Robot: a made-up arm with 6 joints. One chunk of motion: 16 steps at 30 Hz.
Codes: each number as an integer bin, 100 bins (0 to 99) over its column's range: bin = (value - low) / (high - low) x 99, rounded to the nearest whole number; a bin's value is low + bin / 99 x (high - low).
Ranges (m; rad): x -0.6..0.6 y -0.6..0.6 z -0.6..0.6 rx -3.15..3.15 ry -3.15..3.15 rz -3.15..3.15
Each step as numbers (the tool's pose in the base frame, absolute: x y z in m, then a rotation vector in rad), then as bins.
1 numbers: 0.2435 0.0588 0.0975 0.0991 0.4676 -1.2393
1 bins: 70 54 58 51 57 30
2 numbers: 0.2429 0.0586 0.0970 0.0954 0.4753 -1.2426
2 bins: 70 54 58 51 57 30
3 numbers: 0.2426 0.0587 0.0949 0.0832 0.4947 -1.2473
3 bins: 70 54 57 51 57 30
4 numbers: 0.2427 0.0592 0.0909 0.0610 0.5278 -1.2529
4 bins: 70 54 57 50 58 30
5 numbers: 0.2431 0.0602 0.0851 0.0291 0.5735 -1.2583
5 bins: 70 54 57 50 59 30
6 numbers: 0.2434 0.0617 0.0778 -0.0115 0.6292 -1.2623
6 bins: 70 55 56 49 59 30
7 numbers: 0.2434 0.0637 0.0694 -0.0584 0.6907 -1.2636
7 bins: 70 55 55 49 60 30
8 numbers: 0.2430 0.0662 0.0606 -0.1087 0.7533 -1.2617
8 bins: 70 55 54 48 61 30
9 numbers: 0.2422 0.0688 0.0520 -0.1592 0.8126 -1.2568
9 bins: 69 55 54 47 62 30
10 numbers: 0.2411 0.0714 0.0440 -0.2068 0.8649 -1.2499
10 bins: 69 55 53 46 63 30
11 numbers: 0.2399 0.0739 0.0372 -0.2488 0.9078 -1.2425
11 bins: 69 56 53 46 64 30
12 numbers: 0.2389 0.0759 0.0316 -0.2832 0.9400 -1.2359
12 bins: 69 56 52 45 64 30
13 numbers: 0.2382 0.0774 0.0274 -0.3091 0.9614 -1.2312
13 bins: 69 56 52 45 65 30
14 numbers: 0.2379 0.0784 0.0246 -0.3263 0.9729 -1.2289
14 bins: 69 56 52 44 65 30
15 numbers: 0.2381 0.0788 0.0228 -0.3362 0.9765 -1.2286
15 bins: 69 56 51 44 65 30
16 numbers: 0.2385 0.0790 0.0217 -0.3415 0.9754 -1.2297
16 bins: 69 56 51 44 65 30
